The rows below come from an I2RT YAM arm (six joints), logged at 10 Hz.
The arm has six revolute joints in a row. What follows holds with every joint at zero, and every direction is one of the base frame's.
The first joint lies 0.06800 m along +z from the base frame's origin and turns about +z.
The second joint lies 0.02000 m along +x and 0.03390 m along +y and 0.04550 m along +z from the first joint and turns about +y.
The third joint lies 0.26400 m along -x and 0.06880 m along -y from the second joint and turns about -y.
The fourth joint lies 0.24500 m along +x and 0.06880 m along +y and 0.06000 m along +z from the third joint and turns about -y.
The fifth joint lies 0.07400 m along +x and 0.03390 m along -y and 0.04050 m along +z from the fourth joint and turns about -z.
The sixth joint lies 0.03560 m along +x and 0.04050 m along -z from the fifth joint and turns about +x.
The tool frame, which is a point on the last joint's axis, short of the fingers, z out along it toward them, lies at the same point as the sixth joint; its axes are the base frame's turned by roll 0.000, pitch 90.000 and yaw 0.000 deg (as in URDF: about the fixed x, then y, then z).
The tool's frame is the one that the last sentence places.
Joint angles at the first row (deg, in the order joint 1, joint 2, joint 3, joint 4, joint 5, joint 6):
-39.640, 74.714, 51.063, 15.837, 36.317, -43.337
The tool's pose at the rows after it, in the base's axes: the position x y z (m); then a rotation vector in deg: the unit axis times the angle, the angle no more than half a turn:
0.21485 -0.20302 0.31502 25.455 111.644 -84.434
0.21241 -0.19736 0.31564 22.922 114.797 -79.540
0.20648 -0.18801 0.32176 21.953 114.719 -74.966
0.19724 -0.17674 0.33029 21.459 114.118 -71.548
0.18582 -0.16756 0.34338 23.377 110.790 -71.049
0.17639 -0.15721 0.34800 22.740 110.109 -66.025
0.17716 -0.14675 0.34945 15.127 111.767 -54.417
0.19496 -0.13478 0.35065 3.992 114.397 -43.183
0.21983 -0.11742 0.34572 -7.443 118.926 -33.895
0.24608 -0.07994 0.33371 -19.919 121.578 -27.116
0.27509 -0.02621 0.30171 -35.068 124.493 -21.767
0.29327 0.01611 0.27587 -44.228 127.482 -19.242
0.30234 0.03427 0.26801 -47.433 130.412 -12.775
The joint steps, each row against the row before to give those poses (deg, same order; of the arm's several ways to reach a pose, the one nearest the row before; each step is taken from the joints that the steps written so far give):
0.001, -1.756, 1.054, -5.980, -3.526, 2.111
0.175, -1.411, 0.704, -5.712, -3.603, 1.583
0.351, -2.720, 0.090, -3.789, -3.162, 2.283
0.352, -3.515, 0.000, -3.779, -2.294, 1.847
0.001, -3.604, 0.089, -1.321, -0.002, 1.758
0.000, -3.253, -0.266, -3.408, -3.761, 2.634
0.523, -1.239, 0.963, -4.745, -10.887, 1.501
3.582, 2.358, 2.896, -4.226, -9.068, -1.047
5.883, 4.041, 3.343, -5.456, -4.662, -2.376
10.194, 2.994, 0.799, -2.733, 0.416, -1.758
13.011, 5.183, -1.668, 0.264, 3.266, -1.756
9.039, 5.714, 0.166, -0.262, 3.673, 0.601
3.027, 3.788, 2.634, -3.337, -2.430, 2.375

